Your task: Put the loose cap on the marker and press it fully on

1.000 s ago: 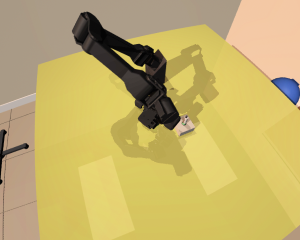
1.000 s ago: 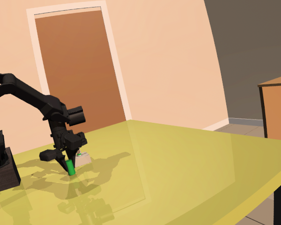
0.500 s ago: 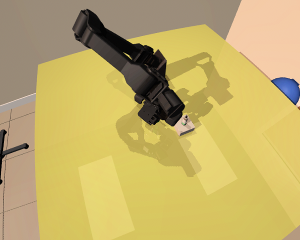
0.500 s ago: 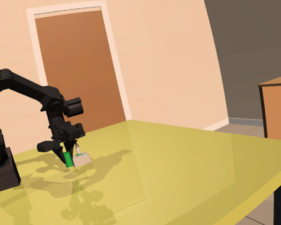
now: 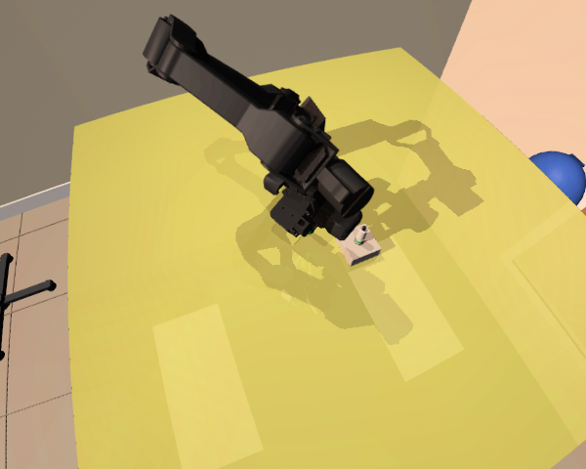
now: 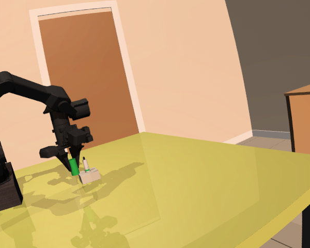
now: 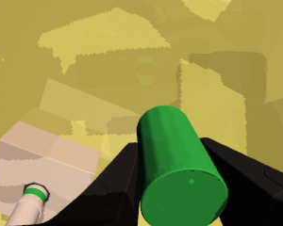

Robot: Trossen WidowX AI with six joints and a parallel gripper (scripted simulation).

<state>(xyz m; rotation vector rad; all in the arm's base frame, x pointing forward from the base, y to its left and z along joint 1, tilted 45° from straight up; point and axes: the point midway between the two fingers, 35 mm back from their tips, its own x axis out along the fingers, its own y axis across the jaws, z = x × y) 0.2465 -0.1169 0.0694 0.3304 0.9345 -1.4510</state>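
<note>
My gripper tip is 70 mm short of the marker, 90 mm to the right of it and 10 mm above it. The rest, counted from my gripper tip: green cap: 10 mm above; then holder block: 70 mm ahead, 90 mm to the left, 60 mm below.
</note>
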